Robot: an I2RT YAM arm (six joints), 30 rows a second.
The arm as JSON. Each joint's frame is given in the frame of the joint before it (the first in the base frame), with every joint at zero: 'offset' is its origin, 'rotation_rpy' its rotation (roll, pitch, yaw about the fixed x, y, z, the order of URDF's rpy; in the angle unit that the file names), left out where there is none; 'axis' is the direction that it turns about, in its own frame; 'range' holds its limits. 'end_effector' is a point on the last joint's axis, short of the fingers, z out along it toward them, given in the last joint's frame.
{
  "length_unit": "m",
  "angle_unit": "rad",
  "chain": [
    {
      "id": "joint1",
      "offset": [
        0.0,
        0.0,
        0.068
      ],
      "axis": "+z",
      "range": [
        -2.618,
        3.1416
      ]
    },
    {
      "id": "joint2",
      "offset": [
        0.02,
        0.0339,
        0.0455
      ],
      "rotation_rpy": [
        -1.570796,
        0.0,
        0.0
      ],
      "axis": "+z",
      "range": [
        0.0,
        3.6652
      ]
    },
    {
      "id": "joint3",
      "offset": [
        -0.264,
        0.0,
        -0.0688
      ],
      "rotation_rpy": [
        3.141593,
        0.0,
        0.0
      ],
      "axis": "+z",
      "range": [
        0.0,
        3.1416
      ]
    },
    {
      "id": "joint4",
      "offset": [
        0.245,
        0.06,
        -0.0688
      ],
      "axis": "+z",
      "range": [
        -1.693,
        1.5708
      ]
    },
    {
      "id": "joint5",
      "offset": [
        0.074,
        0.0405,
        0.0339
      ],
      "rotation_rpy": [
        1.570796,
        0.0,
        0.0
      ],
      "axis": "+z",
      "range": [
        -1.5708,
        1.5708
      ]
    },
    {
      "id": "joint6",
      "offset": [
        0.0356,
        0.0,
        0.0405
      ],
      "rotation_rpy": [
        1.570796,
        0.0,
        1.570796
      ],
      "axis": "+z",
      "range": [
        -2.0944,
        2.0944
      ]
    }
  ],
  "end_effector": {
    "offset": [
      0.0,
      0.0,
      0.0
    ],
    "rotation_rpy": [
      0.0,
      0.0,
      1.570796
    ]
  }
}
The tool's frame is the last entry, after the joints.
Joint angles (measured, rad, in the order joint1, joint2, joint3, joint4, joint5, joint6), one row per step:
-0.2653 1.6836 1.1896 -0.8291 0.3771 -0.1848
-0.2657 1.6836 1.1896 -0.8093 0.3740 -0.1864
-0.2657 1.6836 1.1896 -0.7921 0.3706 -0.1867
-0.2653 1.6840 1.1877 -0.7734 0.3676 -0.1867
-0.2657 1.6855 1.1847 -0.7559 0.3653 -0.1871
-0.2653 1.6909 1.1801 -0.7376 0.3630 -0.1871
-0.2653 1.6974 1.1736 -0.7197 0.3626 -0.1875
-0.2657 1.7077 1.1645 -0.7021 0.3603 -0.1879
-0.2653 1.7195 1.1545 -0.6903 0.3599 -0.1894
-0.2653 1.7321 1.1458 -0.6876 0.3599 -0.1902
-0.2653 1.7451 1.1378 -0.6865 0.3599 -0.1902
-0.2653 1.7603 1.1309 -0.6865 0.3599 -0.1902
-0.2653 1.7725 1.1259 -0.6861 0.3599 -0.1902
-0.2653 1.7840 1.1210 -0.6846 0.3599 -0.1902
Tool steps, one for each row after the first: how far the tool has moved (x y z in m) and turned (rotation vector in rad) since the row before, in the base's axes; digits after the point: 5 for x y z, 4 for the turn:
0.00198 -0.00056 0.00050 -0.0025 -0.0192 0.0018
0.00175 -0.00036 0.00046 -0.0014 -0.0173 0.0012
0.00166 -0.00021 -0.00010 -0.0015 -0.0166 0.0013
0.00137 -0.00043 -0.00075 -0.0014 -0.0130 0.0007
0.00161 -0.00022 -0.00235 -0.0001 -0.0086 0.0011
0.00126 -0.00033 -0.00320 -0.0010 -0.0047 0.0005
0.00105 -0.00034 -0.00513 0.0025 0.0013 0.0007
0.00040 0.00004 -0.00602 0.0027 0.0102 0.0019
-0.00037 0.00010 -0.00619 0.0047 0.0183 0.0007
-0.00050 0.00013 -0.00614 0.0052 0.0192 0.0000
-0.00039 0.00010 -0.00653 0.0058 0.0213 0.0000
-0.00026 0.00007 -0.00507 0.0044 0.0162 0.0000
-0.00024 0.00007 -0.00478 0.0039 0.0144 0.0000

